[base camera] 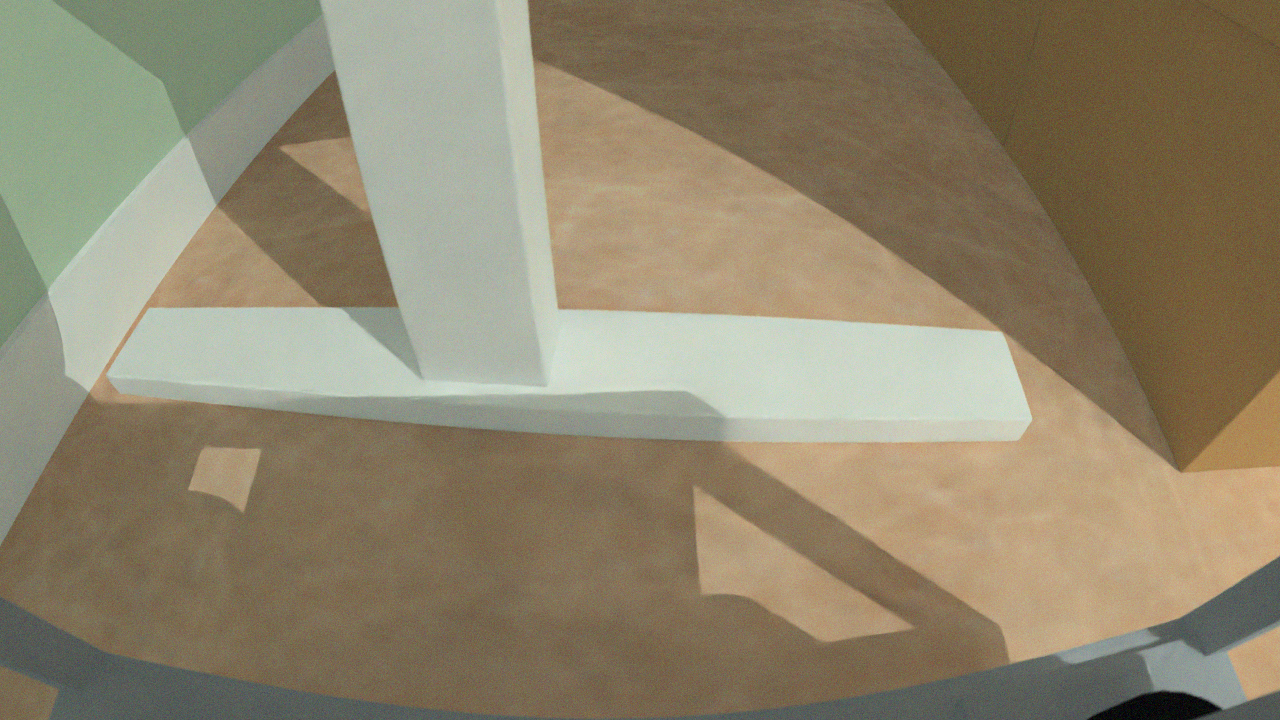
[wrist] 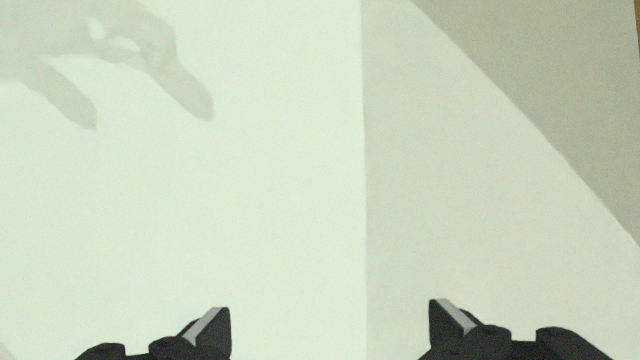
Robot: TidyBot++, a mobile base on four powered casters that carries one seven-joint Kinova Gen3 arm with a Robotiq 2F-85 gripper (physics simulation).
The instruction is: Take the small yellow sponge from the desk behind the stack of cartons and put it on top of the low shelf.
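Frame: origin at the arm's base, x ahead, y left, z up, level; centimetres.
Seen in the pictures: gripper, fingertip midpoint: point(wrist: 329, 326).
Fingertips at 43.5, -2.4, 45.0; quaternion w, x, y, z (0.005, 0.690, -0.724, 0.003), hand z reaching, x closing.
Observation:
A point is followed by its place in that frame, as x, y, z.
The white desk's pale top point(wrist: 280, 175) @(50.7, 0.6, 32.4) fills most of the wrist view, partly in shade at the right. In the base camera view, a desk leg point(base camera: 447, 179) @(36.7, 8.3, -22.5) stands on a long flat foot point(base camera: 805, 367). My gripper point(wrist: 329, 326) @(43.5, -2.4, 45.0) is open with its fingers wide apart over the desk top, and no object shows between them. Its shadow falls on the desk at the upper left. A brown carton side point(base camera: 1136, 223) @(46.2, -41.8, -30.7) stands at the right in the base camera view. The yellow sponge and the low shelf do not show in either view.
A green wall point(base camera: 80, 125) @(54.5, 48.4, -22.0) with a pale baseboard point(base camera: 134, 214) @(54.1, 47.1, -32.0) runs along the left of the base camera view. The brown floor point(base camera: 447, 537) @(27.7, 10.8, -39.6) lies around the desk foot. My grey base frame point(base camera: 537, 702) crosses the bottom. The desk top's edge shows at the wrist view's far upper right.

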